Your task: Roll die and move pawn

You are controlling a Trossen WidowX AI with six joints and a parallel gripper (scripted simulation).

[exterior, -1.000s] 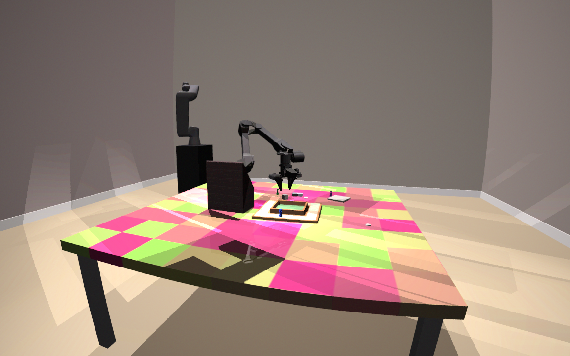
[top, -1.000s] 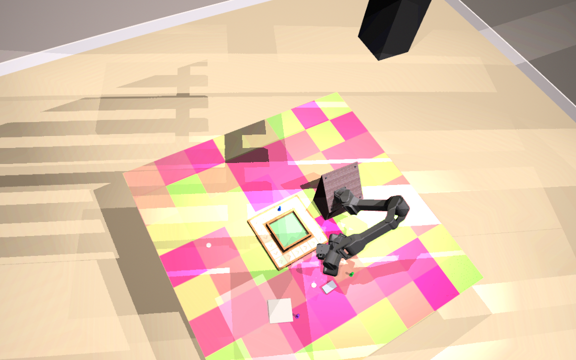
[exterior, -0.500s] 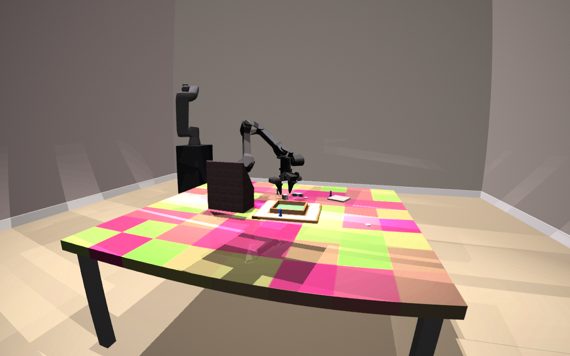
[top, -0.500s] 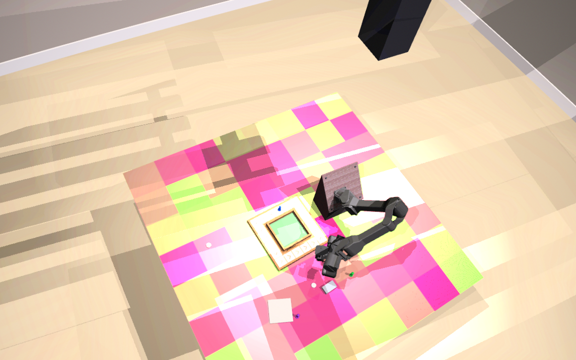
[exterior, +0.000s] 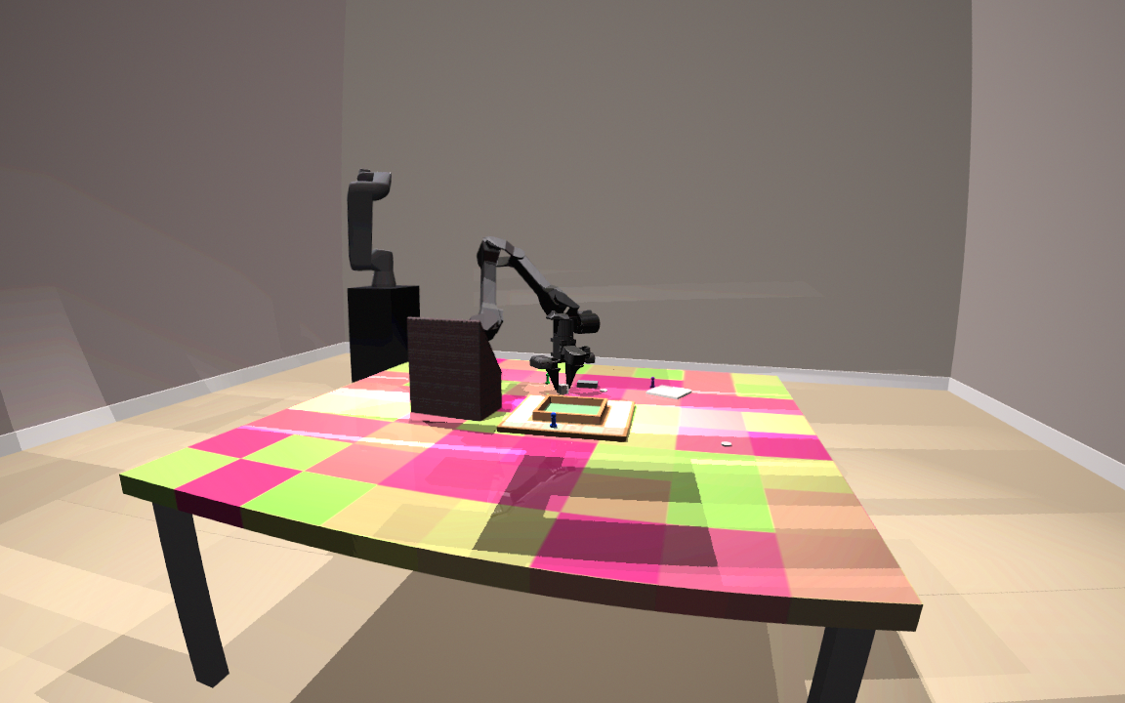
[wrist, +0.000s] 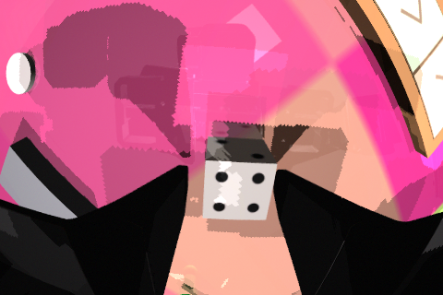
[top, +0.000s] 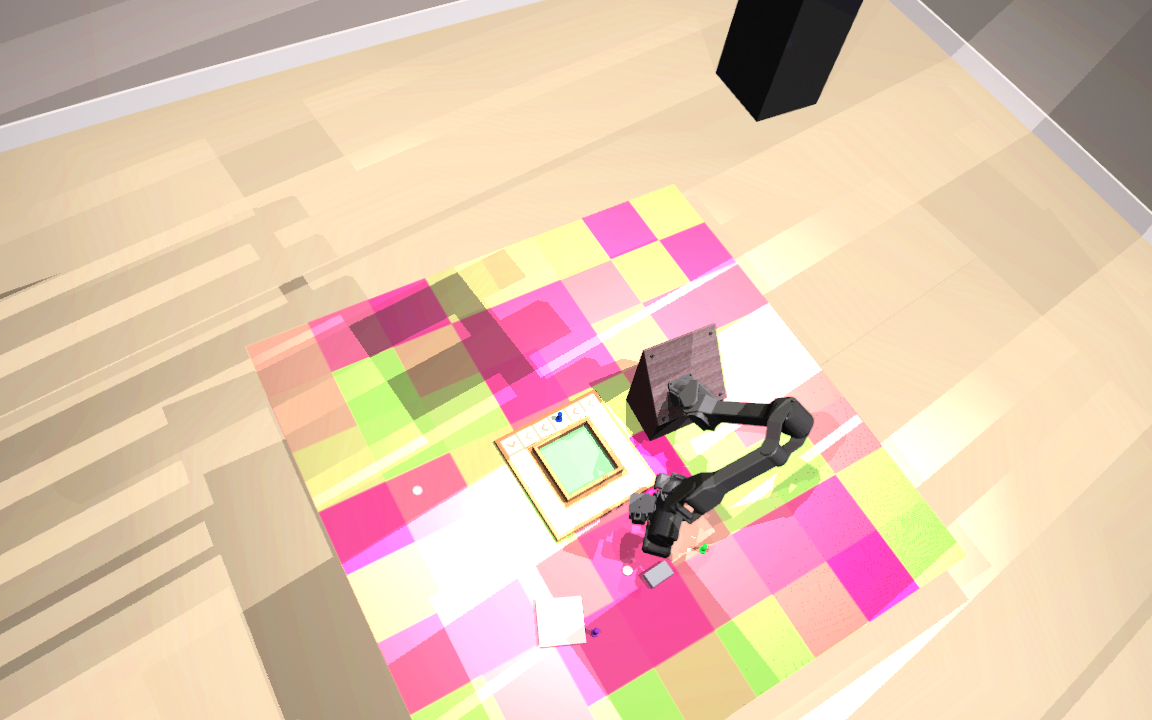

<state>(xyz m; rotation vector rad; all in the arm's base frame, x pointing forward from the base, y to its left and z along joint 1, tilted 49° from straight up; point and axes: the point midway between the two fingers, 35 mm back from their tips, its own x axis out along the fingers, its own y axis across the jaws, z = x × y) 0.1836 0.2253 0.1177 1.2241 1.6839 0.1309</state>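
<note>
The blue pawn lies 340 mm to the right of my gripper tip, 80 mm ahead of it and 20 mm above it. Also, from my gripper tip: green dice tray (220 mm to the right, 90 mm ahead); then green pin (90 mm to the left, 70 mm behind, 10 mm above); then purple pin (240 mm ahead, 150 mm to the left, 10 mm above).
</note>
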